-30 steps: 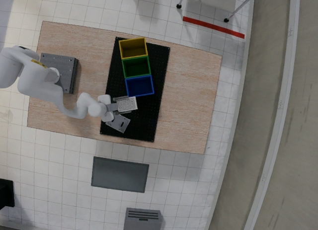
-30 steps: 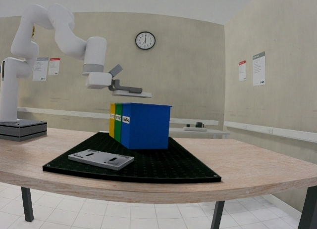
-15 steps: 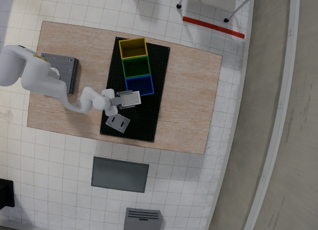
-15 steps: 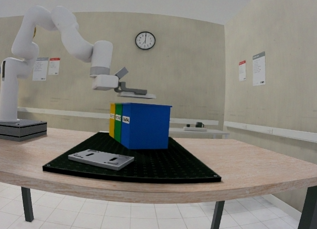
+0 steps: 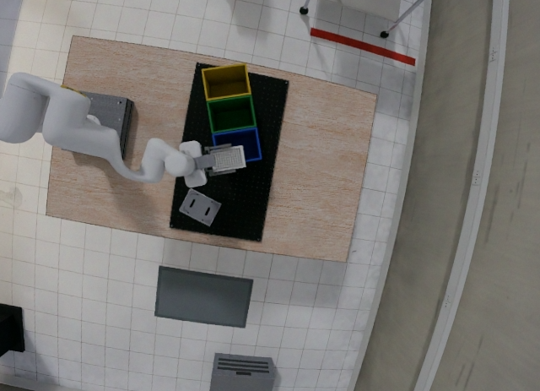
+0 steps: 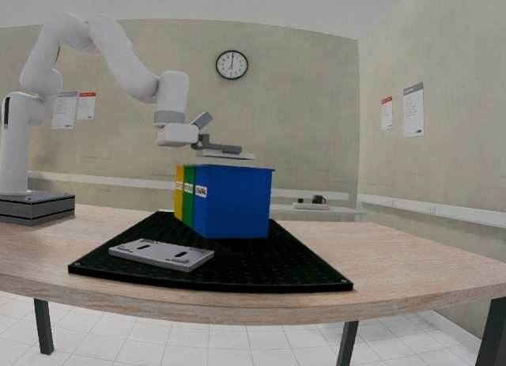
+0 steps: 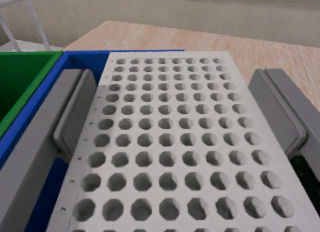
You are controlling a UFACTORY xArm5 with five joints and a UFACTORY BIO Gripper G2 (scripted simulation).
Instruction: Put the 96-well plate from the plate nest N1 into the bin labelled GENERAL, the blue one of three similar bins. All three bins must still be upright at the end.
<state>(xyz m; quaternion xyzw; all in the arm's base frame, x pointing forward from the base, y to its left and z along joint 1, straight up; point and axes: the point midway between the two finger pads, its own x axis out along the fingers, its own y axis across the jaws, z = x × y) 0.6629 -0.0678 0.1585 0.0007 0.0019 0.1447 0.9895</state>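
The blue general bin is 13 cm below my hand, 5 cm to the left of it and 3 cm ahead of it. Round my hand: green bin 18 cm to the left, 13 cm below, 1 cm behind; white 96-well plate 1 cm below; yellow bin 31 cm to the left, 13 cm below, 5 cm behind.
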